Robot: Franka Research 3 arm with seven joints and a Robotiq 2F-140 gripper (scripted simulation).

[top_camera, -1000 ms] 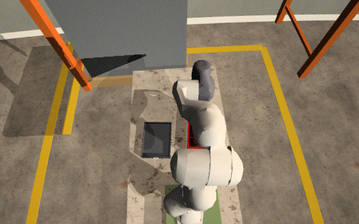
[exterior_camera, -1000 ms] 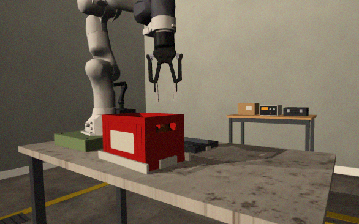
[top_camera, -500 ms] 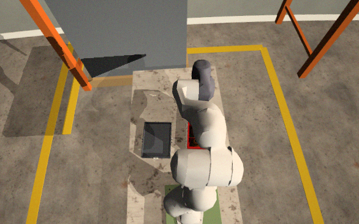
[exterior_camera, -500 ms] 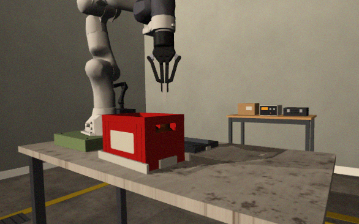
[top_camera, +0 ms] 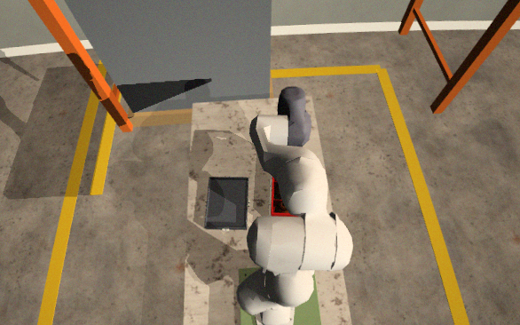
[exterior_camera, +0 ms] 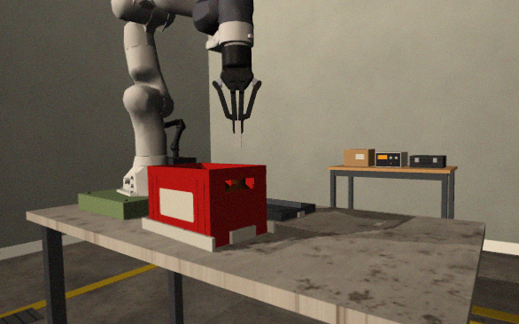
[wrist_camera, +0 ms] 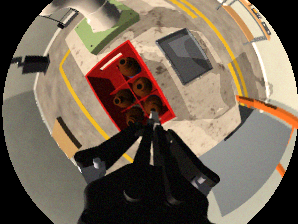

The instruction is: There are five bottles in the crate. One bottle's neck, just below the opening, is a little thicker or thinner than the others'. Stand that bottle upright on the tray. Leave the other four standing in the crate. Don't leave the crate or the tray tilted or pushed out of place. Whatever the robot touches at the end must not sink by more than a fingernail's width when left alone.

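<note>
My gripper is now 90 mm past the brown bottle, 80 mm to the left of it and 170 mm above it. From my hand the other things lie so: dark tray: 100 mm behind, 260 mm to the left, 240 mm below; then red crate: 90 mm behind, 30 mm to the right, 170 mm below.
</note>
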